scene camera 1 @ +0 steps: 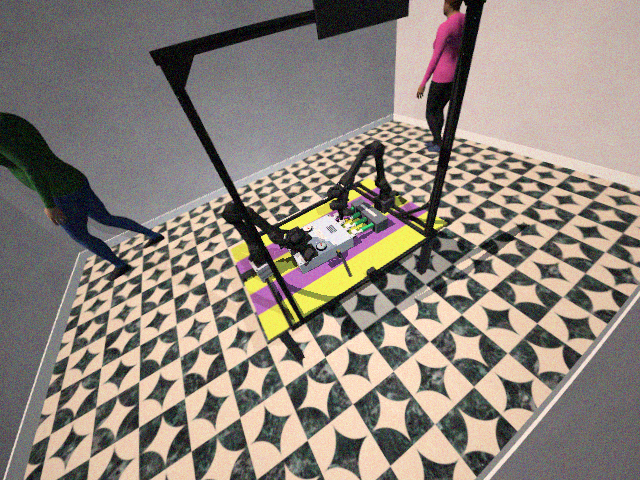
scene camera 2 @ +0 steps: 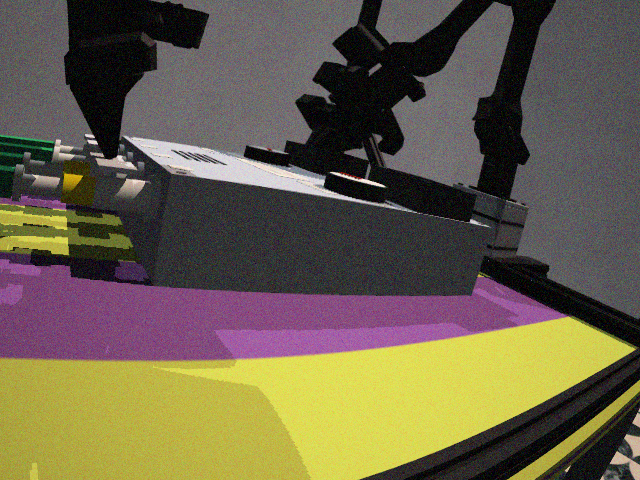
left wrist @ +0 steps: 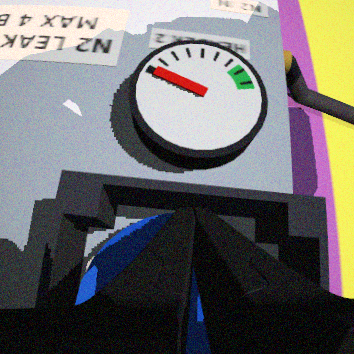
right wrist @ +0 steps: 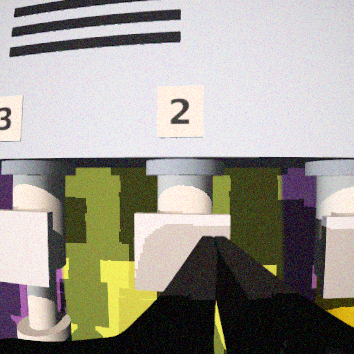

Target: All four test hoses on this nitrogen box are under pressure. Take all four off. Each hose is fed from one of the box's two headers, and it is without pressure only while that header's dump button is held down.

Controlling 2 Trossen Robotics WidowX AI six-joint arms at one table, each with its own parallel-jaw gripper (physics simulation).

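Seen in the pictures: left gripper, fingertip midpoint: (scene camera 2: pixel 302 158) (left wrist: pixel 190 216); right gripper, fingertip midpoint: (scene camera 1: pixel 340 219) (scene camera 2: pixel 111 157) (right wrist: pixel 211 246); left arm's base, link origin: (scene camera 1: pixel 260 261) (scene camera 2: pixel 492 195); right arm's base, link origin: (scene camera 1: pixel 384 197).
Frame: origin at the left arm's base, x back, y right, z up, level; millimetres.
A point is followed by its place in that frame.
Note:
The nitrogen box (scene camera 1: pixel 330 226) @[x -474, y 45, z -31 mm] (scene camera 2: pixel 310 237) @[x -428, y -78, z -65 mm] has a pale top. My left gripper (left wrist: pixel 190 216) @[x -278, y 137, z -20 mm] is shut, its tips inside a dark square guard (left wrist: pixel 175 188) @[x -283, y 131, z -2 mm] over a blue button (left wrist: pixel 127 247) @[x -268, y 114, z -22 mm]; tip contact is hidden. The HEADER 2 gauge (left wrist: pixel 200 120) @[x -314, y 144, z -17 mm] (scene camera 2: pixel 355 187) @[x -378, y -63, z -23 mm] has its red needle at the black mark, away from the green zone. My right gripper (right wrist: pixel 211 246) @[x -565, y 37, z -38 mm] (scene camera 2: pixel 111 156) @[x -565, y 37, z -38 mm] is shut and empty, its tips at the white block (right wrist: pixel 150 250) @[x -563, y 61, z -39 mm] below label 2. White blocks also show at port 3 (right wrist: pixel 25 247) @[x -556, y 110, z -34 mm] and at the right edge (right wrist: pixel 342 260) @[x -576, y -9, z -34 mm]. A yellow collar (scene camera 2: pixel 78 182) @[x -605, y -24, z -50 mm] sits on the nearest hose line.
Green hose parts (scene camera 2: pixel 25 147) @[x -637, y 121, z -47 mm] lead away from the ports, towards a grey block (scene camera 1: pixel 369 217) @[x -693, y 167, z -32 mm] in scene camera 1. A dark rod (scene camera 1: pixel 344 263) @[x -371, y 283, z -99 mm] (left wrist: pixel 325 105) @[x -375, y 267, z -100 mm] sticks out beside the box. A second gauge (scene camera 2: pixel 266 153) @[x -346, y 121, z -21 mm] stands on the box top. Black frame posts (scene camera 1: pixel 206 139) @[x 1, y 397, z 774 mm] rise at the table edges.

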